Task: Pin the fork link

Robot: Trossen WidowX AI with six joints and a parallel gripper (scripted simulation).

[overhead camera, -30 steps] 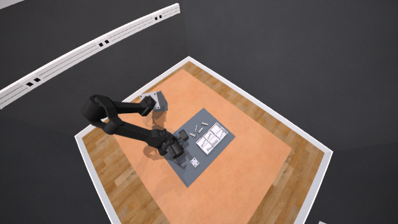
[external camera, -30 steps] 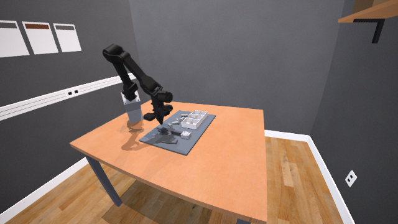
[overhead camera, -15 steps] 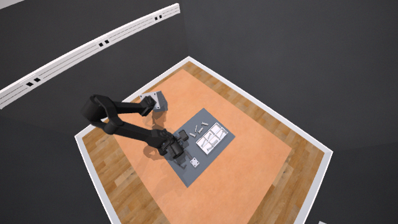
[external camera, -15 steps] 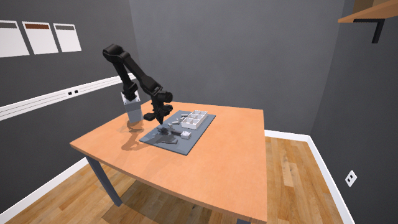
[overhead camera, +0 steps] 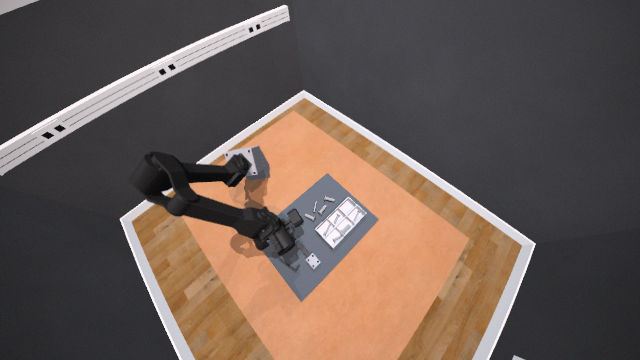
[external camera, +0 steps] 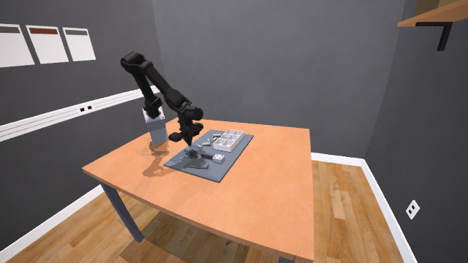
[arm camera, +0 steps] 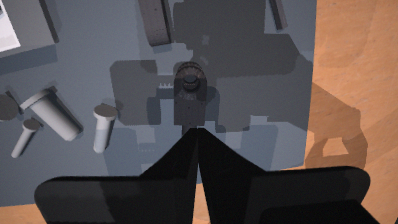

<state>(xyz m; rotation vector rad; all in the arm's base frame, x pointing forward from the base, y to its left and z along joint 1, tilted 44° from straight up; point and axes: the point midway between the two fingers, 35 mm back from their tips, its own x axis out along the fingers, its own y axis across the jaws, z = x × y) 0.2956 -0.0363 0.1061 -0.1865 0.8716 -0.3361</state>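
My gripper is now 80 mm above the dark fork link. From my hand the other things lie so: thick headed pin (130 mm to the left, 90 mm below, 20 mm ahead); then dark flat bar (90 mm below, 80 mm ahead, 10 mm to the left); then thin dark bar (110 mm ahead, 100 mm below, 70 mm to the right).
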